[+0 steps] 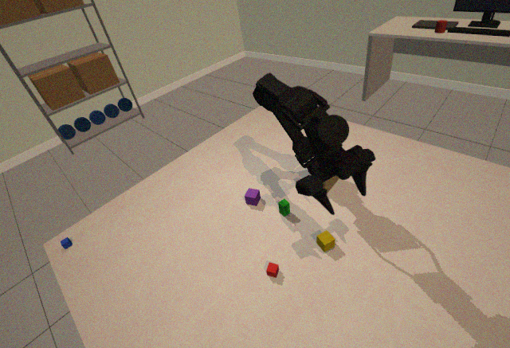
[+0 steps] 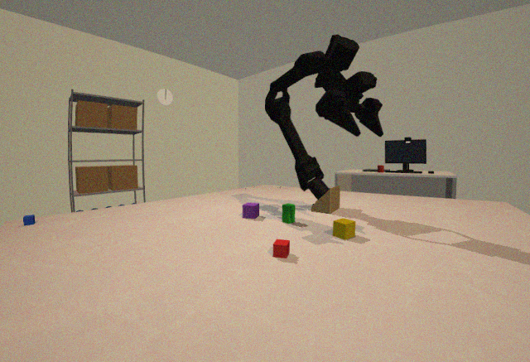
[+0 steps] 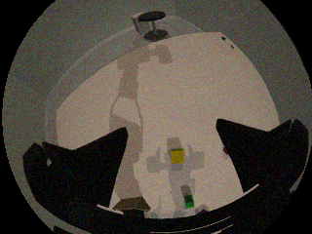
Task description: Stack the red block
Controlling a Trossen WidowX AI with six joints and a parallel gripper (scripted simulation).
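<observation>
The red block is 15 cm ahead of my gripper tip, 13 cm to the right of it and 22 cm below it. The rest, counted from my gripper tip: yellow block (1 cm behind, 6 cm to the right, 22 cm below); purple block (1 cm behind, 37 cm to the right, 21 cm below); small blue block (56 cm ahead, 76 cm to the right, 22 cm below).
</observation>
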